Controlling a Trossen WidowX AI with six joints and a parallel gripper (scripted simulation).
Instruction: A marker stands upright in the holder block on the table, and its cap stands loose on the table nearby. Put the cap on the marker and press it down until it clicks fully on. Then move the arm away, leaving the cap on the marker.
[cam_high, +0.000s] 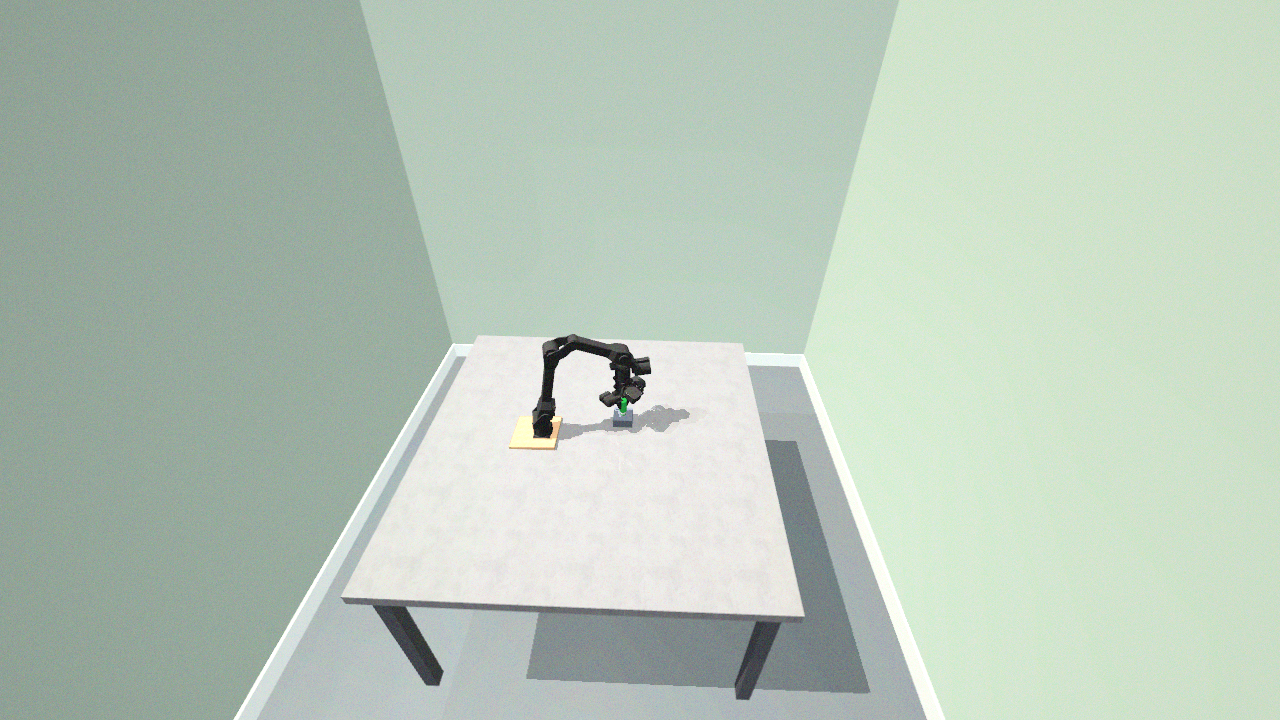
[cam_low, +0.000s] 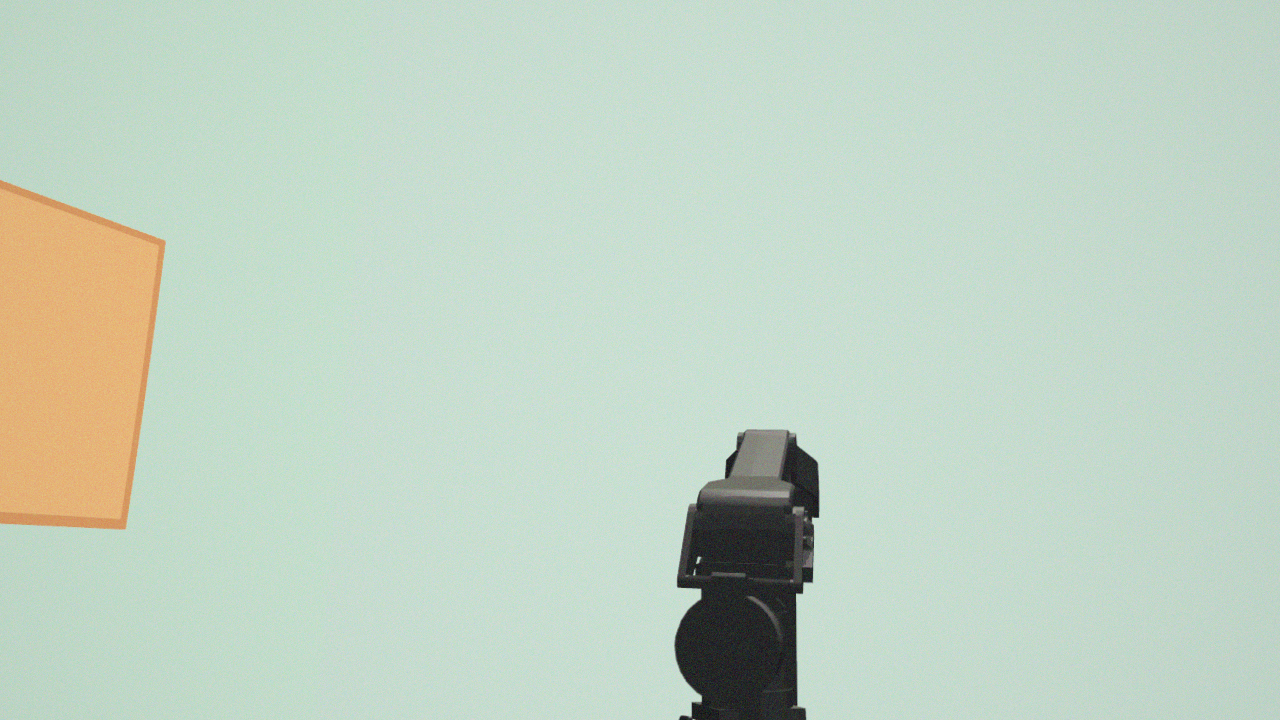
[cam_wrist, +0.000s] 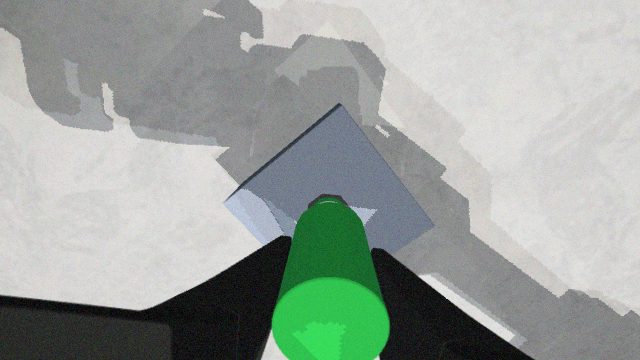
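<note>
The green cap lies 1 cm above my gripper tip.
</note>
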